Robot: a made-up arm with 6 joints.
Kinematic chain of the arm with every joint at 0, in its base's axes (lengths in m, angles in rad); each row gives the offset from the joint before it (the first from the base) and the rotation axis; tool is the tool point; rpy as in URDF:
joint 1: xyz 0 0 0.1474 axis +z
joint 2: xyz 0 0 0 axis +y
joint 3: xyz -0.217 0 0.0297 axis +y
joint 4: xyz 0.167 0 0.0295 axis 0.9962 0 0.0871
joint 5: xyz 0 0 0 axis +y
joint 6: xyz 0.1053 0 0.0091 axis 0.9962 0 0.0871
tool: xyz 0 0 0 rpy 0 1.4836 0
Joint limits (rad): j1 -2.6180..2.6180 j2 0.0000..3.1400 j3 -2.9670..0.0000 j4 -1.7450..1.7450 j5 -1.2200..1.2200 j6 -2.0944..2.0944
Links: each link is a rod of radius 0.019 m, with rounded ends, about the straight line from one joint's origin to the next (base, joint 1, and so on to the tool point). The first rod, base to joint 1, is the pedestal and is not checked.
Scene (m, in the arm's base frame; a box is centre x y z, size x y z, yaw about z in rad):
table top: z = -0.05
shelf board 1: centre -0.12 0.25 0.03 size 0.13 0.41 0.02 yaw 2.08
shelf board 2: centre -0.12 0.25 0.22 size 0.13 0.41 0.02 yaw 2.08
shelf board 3: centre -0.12 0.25 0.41 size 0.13 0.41 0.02 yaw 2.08
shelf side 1: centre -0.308 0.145 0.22 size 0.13 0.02 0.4 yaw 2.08
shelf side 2: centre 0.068 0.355 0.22 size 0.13 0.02 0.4 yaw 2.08
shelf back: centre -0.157 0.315 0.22 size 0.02 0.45 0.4 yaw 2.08
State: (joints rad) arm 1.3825 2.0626 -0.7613 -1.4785 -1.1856 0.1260
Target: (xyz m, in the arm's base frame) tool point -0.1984 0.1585 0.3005
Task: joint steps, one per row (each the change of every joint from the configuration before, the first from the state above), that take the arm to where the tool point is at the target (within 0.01 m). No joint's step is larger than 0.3 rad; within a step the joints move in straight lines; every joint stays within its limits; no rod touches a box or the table.
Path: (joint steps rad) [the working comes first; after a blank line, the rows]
Joints at the target: 2.0721 1.6014 -1.0545 -1.4021 -1.2200 0.1260
Straight joint move there: touches shelf board 2.

1: 0.0625 -0.1759 0.2422 -0.0294 -0.0115 0.0585
2: 0.0625 -0.1760 0.2422 -0.0294 -0.0114 0.0586
3: 0.0625 -0.1759 0.2423 -0.0294 -0.0115 0.0585
4: 0.1613 -0.1580 -0.2138 -0.0180 0.0000 -0.0585
5: 0.1614 -0.1580 -0.2137 -0.0180 0.0000 -0.0586
6: 0.1613 -0.1580 -0.2137 -0.0180 0.0000 -0.0585
7: 0.0091 0.2703 -0.1893 0.1093 0.0000 0.0000
8: 0.0090 0.2703 -0.1894 0.1093 0.0000 0.0000

